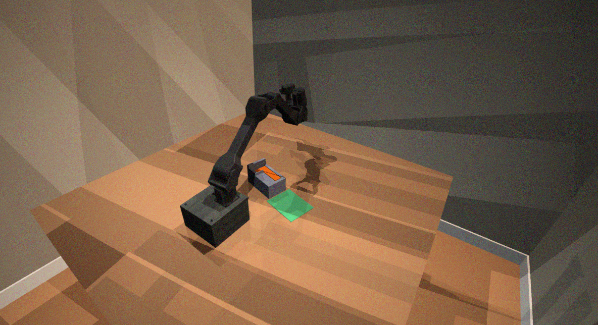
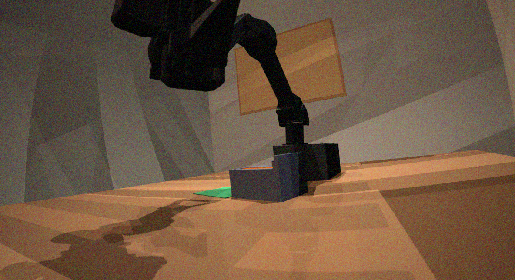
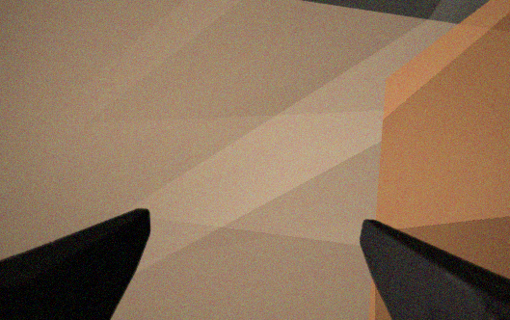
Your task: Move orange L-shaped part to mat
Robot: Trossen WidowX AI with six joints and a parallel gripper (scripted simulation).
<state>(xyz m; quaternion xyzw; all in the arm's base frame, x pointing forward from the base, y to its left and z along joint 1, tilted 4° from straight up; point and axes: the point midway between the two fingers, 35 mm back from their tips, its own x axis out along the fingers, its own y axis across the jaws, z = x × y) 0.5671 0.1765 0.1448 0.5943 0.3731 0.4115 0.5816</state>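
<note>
The orange L-shaped part is 330 mm behind my gripper tip, 180 mm to the right of it and 210 mm below it. Also, from my gripper tip: green mat 370 mm behind, 340 mm to the right, 280 mm below.
</note>
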